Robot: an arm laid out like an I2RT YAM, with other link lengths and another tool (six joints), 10 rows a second.
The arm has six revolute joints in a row. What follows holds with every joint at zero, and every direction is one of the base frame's. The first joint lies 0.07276 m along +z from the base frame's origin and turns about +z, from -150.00 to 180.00 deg. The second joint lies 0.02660 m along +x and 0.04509 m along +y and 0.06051 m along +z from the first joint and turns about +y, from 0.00 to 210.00 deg. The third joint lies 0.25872 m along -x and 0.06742 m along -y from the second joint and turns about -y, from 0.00 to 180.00 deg. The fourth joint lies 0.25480 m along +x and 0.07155 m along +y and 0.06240 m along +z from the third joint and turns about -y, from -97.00 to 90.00 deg. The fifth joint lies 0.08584 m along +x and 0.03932 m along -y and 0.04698 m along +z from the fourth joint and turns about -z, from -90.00 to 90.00 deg. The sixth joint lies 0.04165 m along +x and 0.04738 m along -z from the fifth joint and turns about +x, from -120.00 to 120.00 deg. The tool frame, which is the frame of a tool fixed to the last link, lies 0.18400 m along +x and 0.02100 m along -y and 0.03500 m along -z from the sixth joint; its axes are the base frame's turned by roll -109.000, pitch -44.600 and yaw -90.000 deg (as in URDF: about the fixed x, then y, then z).
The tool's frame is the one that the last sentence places.
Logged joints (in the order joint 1, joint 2, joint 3, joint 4, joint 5, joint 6), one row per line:
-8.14 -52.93 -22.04 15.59 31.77 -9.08
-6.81 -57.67 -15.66 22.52 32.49 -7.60
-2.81 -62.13 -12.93 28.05 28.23 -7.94
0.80 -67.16 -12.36 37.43 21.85 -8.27
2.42 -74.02 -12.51 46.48 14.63 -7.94
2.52 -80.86 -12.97 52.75 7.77 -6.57
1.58 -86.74 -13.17 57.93 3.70 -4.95
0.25 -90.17 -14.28 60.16 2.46 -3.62
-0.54 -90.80 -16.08 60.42 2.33 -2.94
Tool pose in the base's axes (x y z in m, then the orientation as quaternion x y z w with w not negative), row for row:
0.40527 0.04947 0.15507 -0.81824 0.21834 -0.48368 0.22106
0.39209 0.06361 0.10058 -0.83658 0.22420 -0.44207 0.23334
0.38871 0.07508 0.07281 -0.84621 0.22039 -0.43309 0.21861
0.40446 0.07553 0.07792 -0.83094 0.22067 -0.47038 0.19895
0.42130 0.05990 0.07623 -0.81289 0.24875 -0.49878 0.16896
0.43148 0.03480 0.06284 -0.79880 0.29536 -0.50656 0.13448
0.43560 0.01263 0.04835 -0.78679 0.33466 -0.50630 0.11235
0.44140 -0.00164 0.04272 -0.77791 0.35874 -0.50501 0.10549
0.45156 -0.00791 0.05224 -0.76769 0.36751 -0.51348 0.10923
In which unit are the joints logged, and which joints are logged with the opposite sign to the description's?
The joints are logged in degrees. Opposite sign: joint 2, joint 3, joint 5.
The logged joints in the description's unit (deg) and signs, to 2 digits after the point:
-8.14 52.93 22.04 15.59 -31.77 -9.08
-6.81 57.67 15.66 22.52 -32.49 -7.60
-2.81 62.13 12.93 28.05 -28.23 -7.94
0.80 67.16 12.36 37.43 -21.85 -8.27
2.42 74.02 12.51 46.48 -14.63 -7.94
2.52 80.86 12.97 52.75 -7.77 -6.57
1.58 86.74 13.17 57.93 -3.70 -4.95
0.25 90.17 14.28 60.16 -2.46 -3.62
-0.54 90.80 16.08 60.42 -2.33 -2.94

